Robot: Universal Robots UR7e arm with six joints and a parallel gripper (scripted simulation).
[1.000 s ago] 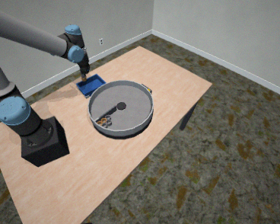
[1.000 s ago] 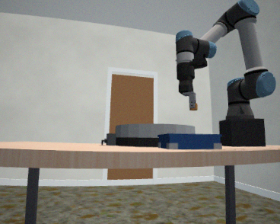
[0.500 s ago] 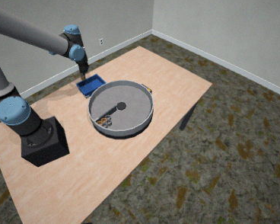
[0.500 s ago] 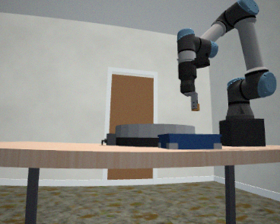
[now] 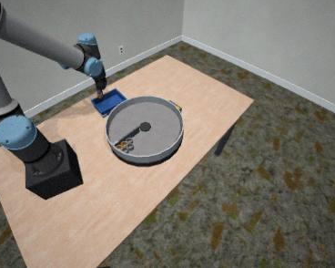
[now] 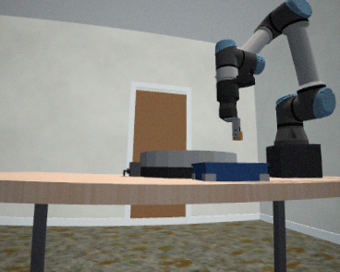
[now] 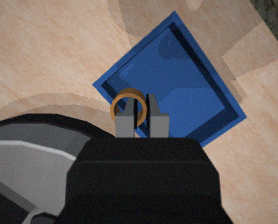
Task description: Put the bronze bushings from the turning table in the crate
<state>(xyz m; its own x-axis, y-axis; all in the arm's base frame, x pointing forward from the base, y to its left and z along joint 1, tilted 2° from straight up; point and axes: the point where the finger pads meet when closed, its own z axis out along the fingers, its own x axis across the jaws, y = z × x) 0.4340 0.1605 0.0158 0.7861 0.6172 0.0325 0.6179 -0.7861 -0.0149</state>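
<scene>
My gripper is now 50 mm short of the blue crate, 10 mm to the right of it and 130 mm above it. Round my hand: grey turning table 20 mm ahead, 320 mm to the right, 100 mm below.
</scene>
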